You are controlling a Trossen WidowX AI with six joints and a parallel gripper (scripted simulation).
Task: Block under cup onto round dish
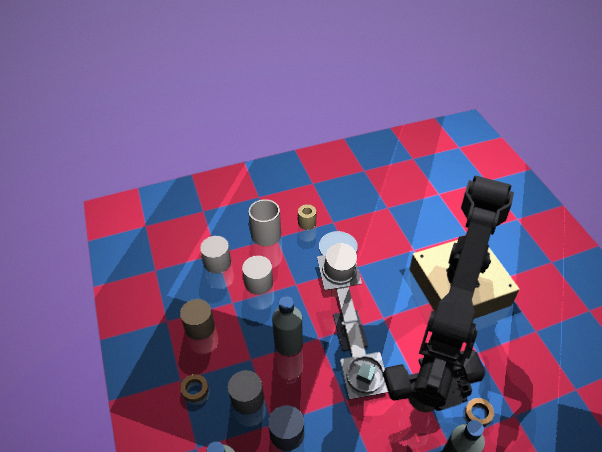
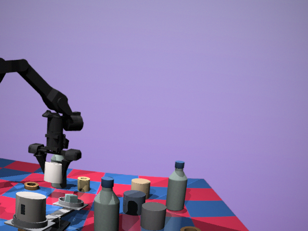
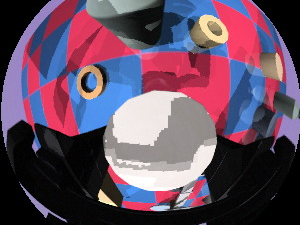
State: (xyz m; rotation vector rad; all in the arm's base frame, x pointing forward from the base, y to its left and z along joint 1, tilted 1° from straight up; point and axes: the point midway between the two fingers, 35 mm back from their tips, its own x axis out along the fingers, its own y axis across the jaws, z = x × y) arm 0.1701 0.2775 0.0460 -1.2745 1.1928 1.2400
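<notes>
Now: gripper tip 470 mm to the left of the pale blue round dish, 90 mm short of it and 80 mm above it. The rest, counted from my gripper tip: grey balance (220 mm to the right, 110 mm ahead, 40 mm below).
</notes>
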